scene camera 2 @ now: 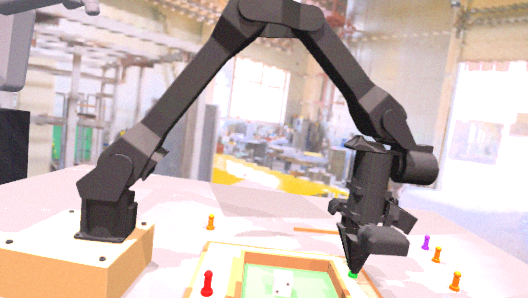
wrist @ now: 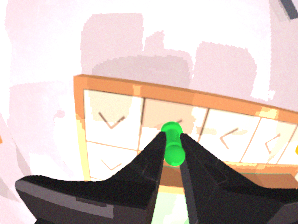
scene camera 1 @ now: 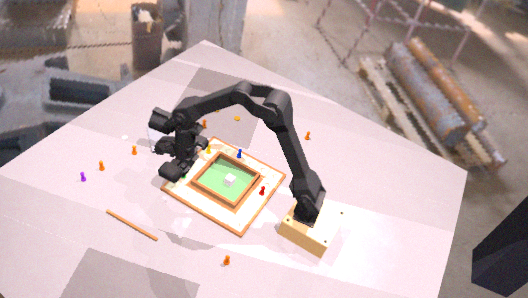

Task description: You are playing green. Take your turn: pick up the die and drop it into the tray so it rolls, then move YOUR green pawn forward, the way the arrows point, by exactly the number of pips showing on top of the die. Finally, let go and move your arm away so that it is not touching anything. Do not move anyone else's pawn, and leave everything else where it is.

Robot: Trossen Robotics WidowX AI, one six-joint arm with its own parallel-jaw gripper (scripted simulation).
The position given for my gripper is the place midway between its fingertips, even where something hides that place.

In view: my gripper (scene camera 2: 352, 271) and a green pawn (wrist: 174, 156).
My gripper shows as well in the wrist view (wrist: 172, 138) and in scene camera 1 (scene camera 1: 183, 175).
